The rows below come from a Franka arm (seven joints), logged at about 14 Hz.
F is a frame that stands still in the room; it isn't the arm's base.
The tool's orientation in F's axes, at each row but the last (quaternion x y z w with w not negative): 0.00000 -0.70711 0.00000 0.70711; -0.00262 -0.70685 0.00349 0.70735; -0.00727 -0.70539 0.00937 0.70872; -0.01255 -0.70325 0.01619 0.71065; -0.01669 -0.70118 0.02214 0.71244; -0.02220 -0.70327 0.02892 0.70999; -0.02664 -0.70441 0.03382 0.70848
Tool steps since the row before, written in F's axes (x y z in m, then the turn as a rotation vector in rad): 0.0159 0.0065 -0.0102 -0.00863 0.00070 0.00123; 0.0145 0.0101 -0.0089 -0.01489 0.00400 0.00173; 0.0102 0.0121 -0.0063 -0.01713 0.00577 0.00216; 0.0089 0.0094 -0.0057 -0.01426 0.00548 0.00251; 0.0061 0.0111 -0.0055 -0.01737 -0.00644 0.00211; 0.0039 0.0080 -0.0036 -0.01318 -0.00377 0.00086; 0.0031 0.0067 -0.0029 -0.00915 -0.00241 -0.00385
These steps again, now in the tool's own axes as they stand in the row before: -0.0102 0.0065 -0.0159 0.00123 0.00070 0.00863; -0.0088 0.0102 -0.0145 0.00175 0.00400 0.01489; -0.0060 0.0122 -0.0103 0.00222 0.00577 0.01712; -0.0052 0.0096 -0.0090 0.00258 0.00545 0.01426; -0.0048 0.0113 -0.0063 0.00148 -0.00640 0.01745; -0.0030 0.0082 -0.0040 0.00046 -0.00369 0.01322; -0.0023 0.0069 -0.0032 -0.00409 -0.00198 0.00915
